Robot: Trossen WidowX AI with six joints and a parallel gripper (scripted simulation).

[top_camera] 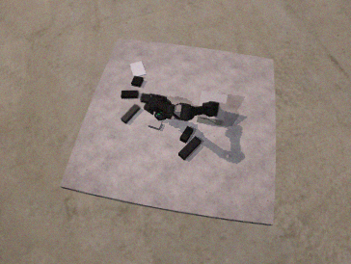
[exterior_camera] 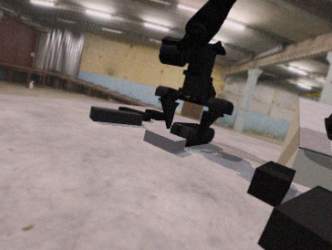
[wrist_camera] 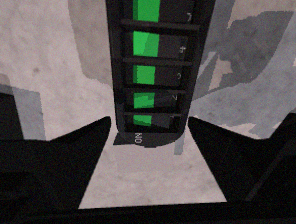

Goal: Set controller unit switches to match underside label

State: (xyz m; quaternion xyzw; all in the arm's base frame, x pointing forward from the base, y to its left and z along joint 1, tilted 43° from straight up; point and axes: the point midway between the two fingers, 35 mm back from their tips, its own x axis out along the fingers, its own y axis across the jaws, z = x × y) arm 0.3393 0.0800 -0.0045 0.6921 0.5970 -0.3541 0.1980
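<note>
My gripper tip is 20 mm short of the grey block, 60 mm to the right of it and 10 mm above it. Also, from my gripper tip: white sheet: 240 mm ahead, 410 mm to the right, 20 mm below; long bar: 200 mm ahead, 10 mm below.
</note>
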